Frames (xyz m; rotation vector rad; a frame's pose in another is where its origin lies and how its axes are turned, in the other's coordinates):
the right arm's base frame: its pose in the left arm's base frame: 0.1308 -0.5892 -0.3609 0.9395 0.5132 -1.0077
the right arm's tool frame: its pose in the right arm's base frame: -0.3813 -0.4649 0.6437 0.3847 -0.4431 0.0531
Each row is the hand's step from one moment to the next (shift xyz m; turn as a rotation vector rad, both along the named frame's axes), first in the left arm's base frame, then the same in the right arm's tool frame.
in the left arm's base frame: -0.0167 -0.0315 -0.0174 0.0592 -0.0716 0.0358
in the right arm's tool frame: 0.0271 -0.0228 0.0179 0.0634 0.0707 0.0299
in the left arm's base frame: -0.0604 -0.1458 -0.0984 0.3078 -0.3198 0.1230
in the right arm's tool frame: 0.1401 -0.1049 0.0629 0.3161 0.3232 0.0880
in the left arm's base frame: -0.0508 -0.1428 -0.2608 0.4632 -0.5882 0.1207
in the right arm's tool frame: 0.2159 -0.2071 -0.0386 0.5915 0.4474 0.1583
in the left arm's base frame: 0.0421 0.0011 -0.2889 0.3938 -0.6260 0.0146
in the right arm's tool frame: 0.1476 -0.1631 -0.1920 0.6448 0.3263 0.1579
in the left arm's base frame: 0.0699 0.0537 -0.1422 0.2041 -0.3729 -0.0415
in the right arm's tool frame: 0.0482 -0.0461 -0.1534 0.3958 0.1381 0.0820
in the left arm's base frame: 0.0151 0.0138 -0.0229 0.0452 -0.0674 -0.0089
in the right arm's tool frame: 0.0050 -0.0048 -0.0299 0.0753 0.0302 0.0093
